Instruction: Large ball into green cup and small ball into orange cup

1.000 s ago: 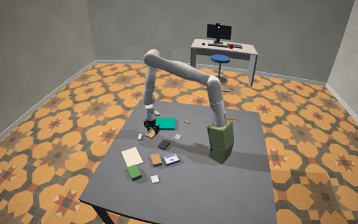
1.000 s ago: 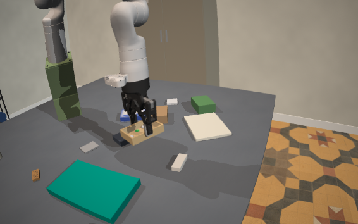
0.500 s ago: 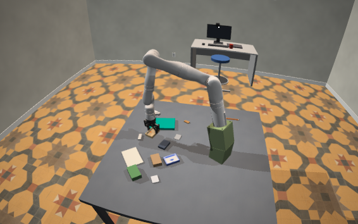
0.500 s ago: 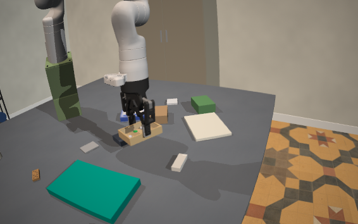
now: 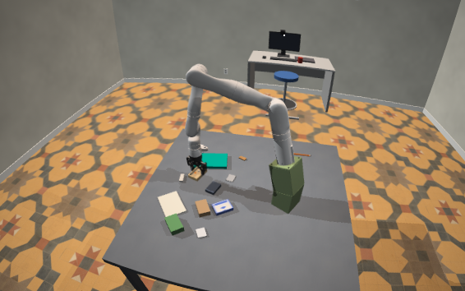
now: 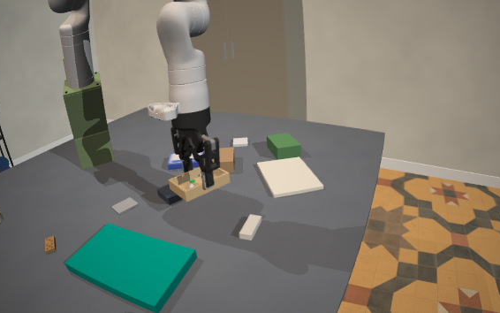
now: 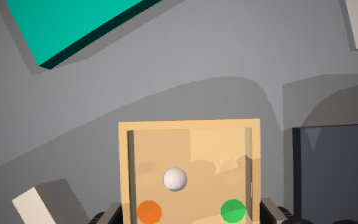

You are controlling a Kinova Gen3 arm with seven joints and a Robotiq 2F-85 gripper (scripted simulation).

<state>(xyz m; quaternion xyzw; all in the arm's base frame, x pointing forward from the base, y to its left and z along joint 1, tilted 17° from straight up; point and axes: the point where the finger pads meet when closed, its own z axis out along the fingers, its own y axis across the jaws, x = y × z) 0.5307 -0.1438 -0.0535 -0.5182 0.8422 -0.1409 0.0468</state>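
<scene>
My hand is 10 cm past the dark blue block, 8 cm above it and 5 cm to the right of it. The rest, counted from my hand: small white block: 12 cm ahead, 8 cm below, 3 cm to the right; then covered wooden puzzle: 2 cm below; then grey tile: 20 cm behind, 9 cm below, 5 cm to the right.
</scene>
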